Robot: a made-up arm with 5 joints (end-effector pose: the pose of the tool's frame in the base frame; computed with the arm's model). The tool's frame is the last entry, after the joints.
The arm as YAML. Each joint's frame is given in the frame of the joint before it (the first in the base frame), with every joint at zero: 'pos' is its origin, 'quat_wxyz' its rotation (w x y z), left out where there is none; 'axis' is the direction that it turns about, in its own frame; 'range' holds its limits. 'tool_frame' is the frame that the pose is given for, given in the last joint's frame.
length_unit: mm
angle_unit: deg
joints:
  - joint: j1
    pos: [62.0, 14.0, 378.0]
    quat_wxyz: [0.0, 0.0, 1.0, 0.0]
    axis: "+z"
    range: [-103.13, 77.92]
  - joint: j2
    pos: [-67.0, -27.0, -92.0]
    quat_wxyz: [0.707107, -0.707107, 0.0, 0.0]
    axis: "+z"
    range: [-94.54, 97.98]
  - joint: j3
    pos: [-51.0, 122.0, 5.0]
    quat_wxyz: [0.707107, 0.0, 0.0, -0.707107]
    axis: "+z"
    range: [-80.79, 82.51]
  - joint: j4
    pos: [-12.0, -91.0, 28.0]
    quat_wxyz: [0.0, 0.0, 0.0, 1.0]
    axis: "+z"
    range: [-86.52, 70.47]
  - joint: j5
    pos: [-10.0, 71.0, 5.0]
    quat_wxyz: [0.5, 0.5, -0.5, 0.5]
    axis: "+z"
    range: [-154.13, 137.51]
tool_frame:
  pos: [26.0, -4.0, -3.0]
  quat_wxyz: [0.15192, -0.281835, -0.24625, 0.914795]
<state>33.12 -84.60 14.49 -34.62 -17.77</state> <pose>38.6 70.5 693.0 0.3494 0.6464 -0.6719 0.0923</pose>
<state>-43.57 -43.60 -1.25 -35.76 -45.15</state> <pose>99.4 86.1 741.0 0.2918 0.9158 0.1718 0.2158</pose>
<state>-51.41 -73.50 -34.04 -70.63 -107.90</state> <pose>-30.2 -102.8 625.6 0.0519 -0.3401 -0.2428 -0.9070</pose>
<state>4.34 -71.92 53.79 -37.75 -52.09</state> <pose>143.9 31.7 664.6 0.3515 0.9264 -0.0867 -0.1033</pose>
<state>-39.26 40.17 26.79 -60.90 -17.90</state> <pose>276.4 233.8 445.3 0.7093 0.5825 0.2008 -0.3425</pose>
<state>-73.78 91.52 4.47 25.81 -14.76</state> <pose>70.6 169.2 260.9 0.7404 -0.4070 0.2860 -0.4521</pose>
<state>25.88 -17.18 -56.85 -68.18 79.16</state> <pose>121.1 7.4 765.2 0.1390 -0.0915 0.9841 0.0621</pose>
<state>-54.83 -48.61 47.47 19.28 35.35</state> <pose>127.9 167.5 559.0 0.9544 0.2900 -0.0092 -0.0702</pose>
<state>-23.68 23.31 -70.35 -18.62 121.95</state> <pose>315.4 125.8 690.0 0.4429 0.0100 -0.8743 -0.1983</pose>
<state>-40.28 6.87 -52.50 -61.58 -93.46</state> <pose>173.2 115.4 724.5 0.1005 0.7551 0.4281 0.4864</pose>
